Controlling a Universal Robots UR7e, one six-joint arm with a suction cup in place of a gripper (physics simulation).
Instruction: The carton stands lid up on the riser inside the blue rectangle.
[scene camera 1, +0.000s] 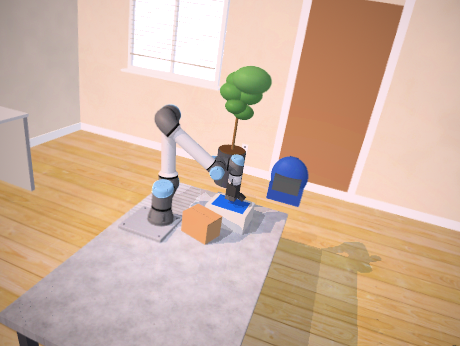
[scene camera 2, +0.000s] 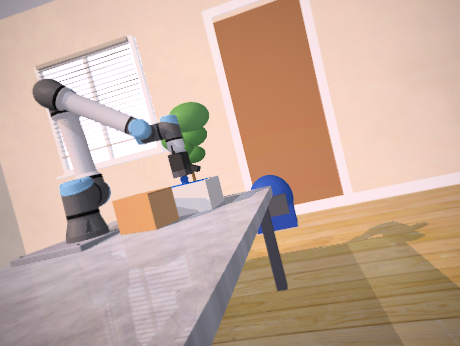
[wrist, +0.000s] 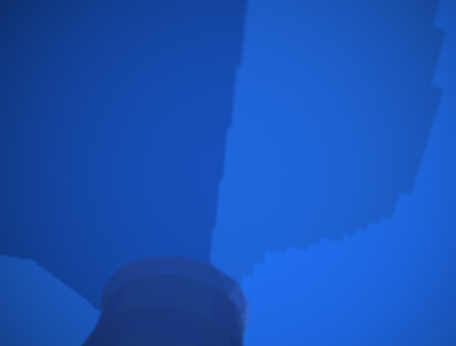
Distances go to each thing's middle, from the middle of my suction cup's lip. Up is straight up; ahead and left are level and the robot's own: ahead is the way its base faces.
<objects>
My suction cup is now 1 cm to the left of the white riser (scene camera 2: 205, 194) and 7 cm above it. The rest, counted from my suction cup: brown carton (scene camera 2: 147, 211): 11 cm behind, 21 cm to the right, 7 cm below.
</objects>
